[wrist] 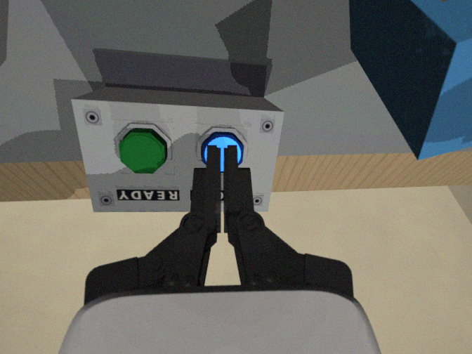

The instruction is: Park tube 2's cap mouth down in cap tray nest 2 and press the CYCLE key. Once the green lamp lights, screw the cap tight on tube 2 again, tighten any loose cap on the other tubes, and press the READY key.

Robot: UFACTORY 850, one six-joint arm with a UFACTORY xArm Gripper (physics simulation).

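Note:
A grey control box shows in the wrist view with two round keys. The blue key (224, 141) on the right is lit bright blue, and its label is mostly hidden behind the fingers. The green READY key (143, 150) on the left is not lit bright; its label reads upside down. My gripper (222, 161) is shut and empty, with its fingertips over the blue key, at or very near its face. Tube 2, its cap, the cap tray and the green lamp do not show in this view.
The control box (180, 150) stands at the wooden edge strip (320, 172) of a grey surface (315, 120). A large blue block-like object (445, 120) stands at the upper right. A pale beige surface (390, 260) lies below the strip.

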